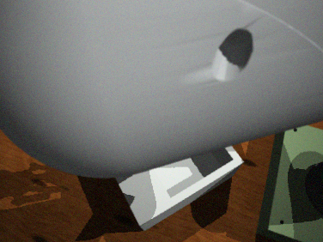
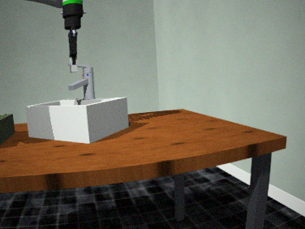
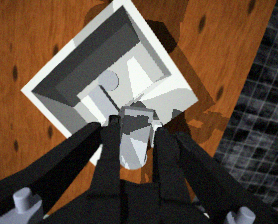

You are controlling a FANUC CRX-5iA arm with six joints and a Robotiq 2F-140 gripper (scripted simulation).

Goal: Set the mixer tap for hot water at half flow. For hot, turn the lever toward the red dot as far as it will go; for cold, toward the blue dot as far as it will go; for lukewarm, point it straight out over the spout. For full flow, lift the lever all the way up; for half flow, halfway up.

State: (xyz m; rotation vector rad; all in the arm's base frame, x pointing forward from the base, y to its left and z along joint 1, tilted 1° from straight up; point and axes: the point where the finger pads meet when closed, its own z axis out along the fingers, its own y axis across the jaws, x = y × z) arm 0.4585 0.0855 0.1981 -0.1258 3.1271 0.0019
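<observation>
Right now the grey lever is 2 cm ahead of my hand. Round my hand: mixer tap: 5 cm below, 4 cm ahead, 1 cm to the right; white basin: 25 cm below, 8 cm to the right, 1 cm behind.
</observation>
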